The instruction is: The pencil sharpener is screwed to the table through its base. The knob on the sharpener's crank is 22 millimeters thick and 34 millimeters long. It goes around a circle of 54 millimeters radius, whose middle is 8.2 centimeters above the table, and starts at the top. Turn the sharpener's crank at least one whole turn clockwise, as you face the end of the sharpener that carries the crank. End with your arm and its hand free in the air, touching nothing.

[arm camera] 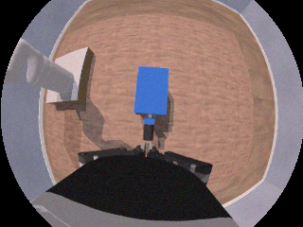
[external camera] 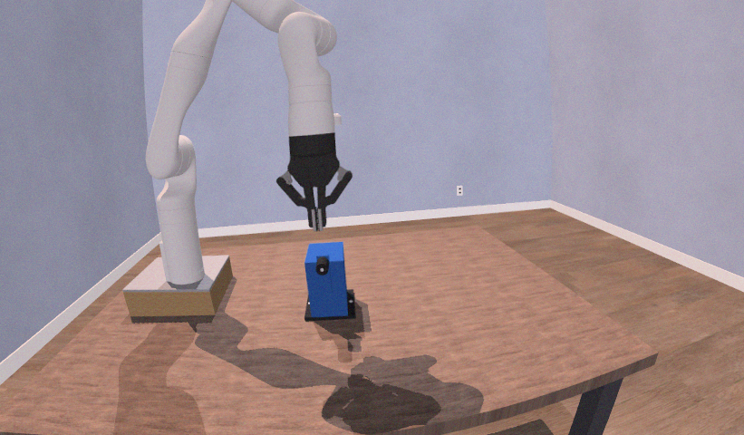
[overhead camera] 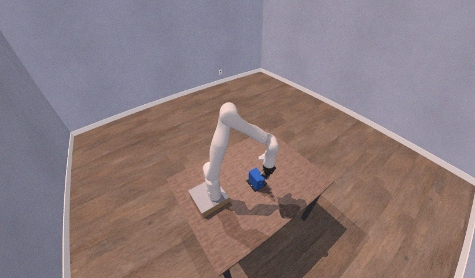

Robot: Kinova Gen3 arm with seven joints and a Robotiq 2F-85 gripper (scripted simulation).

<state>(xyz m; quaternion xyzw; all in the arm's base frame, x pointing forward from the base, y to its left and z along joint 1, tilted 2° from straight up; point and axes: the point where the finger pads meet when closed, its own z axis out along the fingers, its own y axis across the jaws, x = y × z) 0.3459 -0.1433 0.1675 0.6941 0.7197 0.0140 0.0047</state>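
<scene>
My hand is 9 cm above the crank knob and 2 cm to the right of it. From my hand the other things lie so: crank 10 cm below, 2 cm to the left.
</scene>
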